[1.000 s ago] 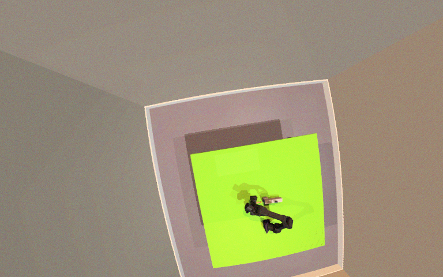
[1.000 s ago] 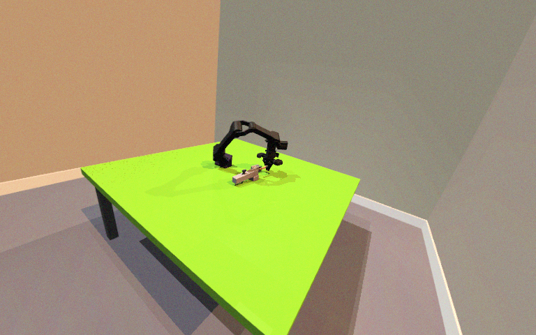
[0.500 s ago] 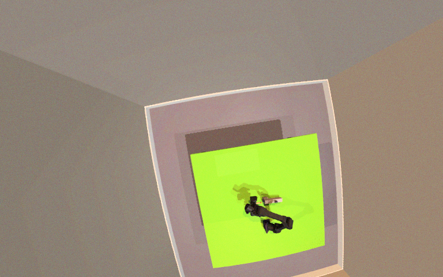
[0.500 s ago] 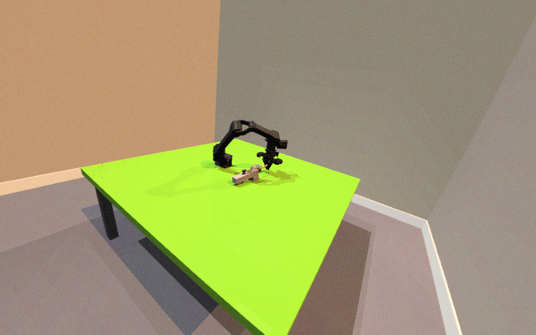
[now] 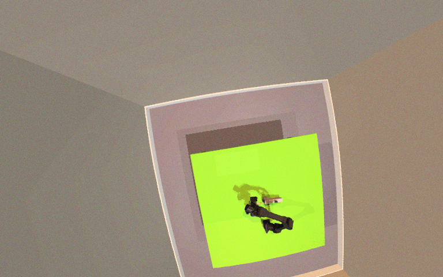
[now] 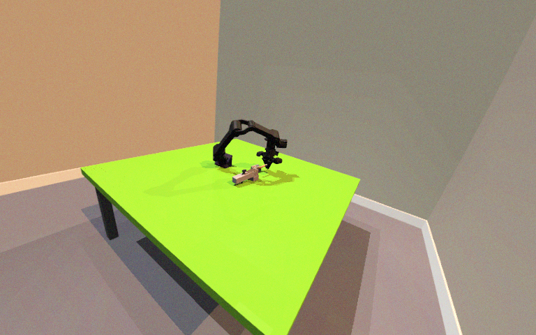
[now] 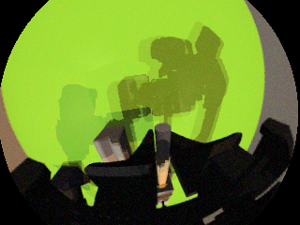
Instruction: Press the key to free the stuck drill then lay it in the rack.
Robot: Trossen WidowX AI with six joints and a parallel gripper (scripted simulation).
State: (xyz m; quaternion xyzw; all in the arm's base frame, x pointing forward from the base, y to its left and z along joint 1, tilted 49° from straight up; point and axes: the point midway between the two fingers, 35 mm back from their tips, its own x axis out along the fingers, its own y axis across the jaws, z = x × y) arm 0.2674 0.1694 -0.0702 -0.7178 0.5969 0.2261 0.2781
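The slotted rack is 7 cm behind my gripper tip, 4 cm to the right of it and 2 cm below it. The rest, counted from my gripper tip: drill: 4 cm to the right, 3 cm above; then holder block: 20 cm to the right; then small dark key: 23 cm to the right, 2 cm above.
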